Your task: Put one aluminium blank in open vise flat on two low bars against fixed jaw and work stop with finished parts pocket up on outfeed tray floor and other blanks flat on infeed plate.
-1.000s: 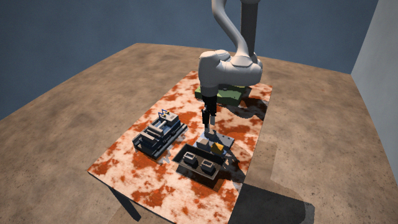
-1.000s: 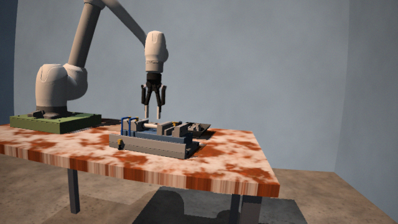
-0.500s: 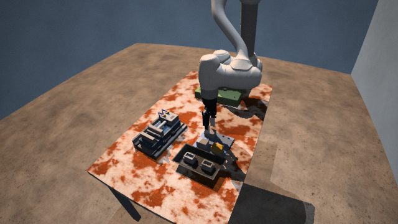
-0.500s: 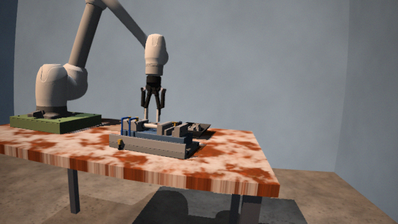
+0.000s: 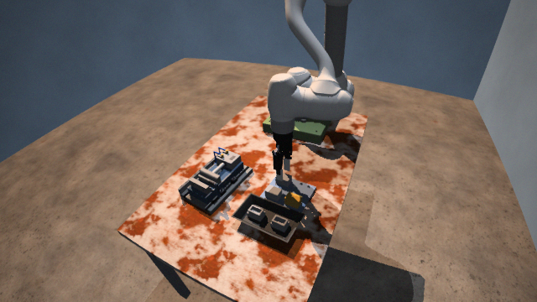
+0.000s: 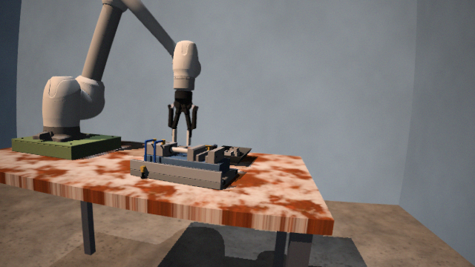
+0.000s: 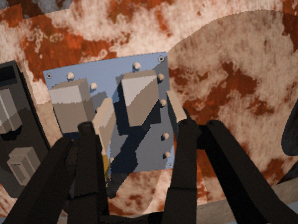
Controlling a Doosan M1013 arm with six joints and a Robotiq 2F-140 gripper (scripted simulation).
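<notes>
The infeed plate lies 80 mm below my hand, 50 mm ahead of it and 40 mm to the left of it. The rest, counted from my hand: brass blank: 90 mm to the left, 90 mm ahead, 60 mm below; aluminium blank: 90 mm ahead, 60 mm below; piston rod: 260 mm to the right, 110 mm ahead, 10 mm below.
</notes>
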